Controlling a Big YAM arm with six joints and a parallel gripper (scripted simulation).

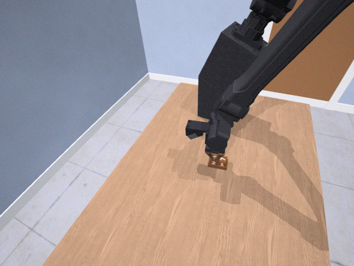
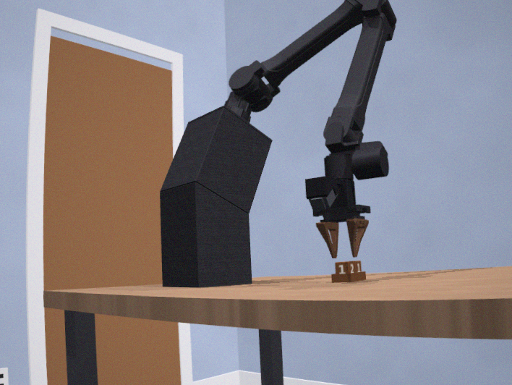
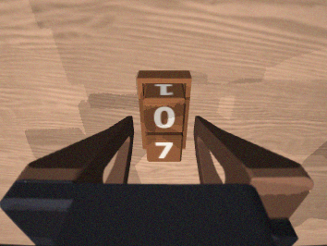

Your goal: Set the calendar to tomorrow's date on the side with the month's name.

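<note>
My hand is 50 mm above the brown tray and 20 mm to the right of it.
</note>
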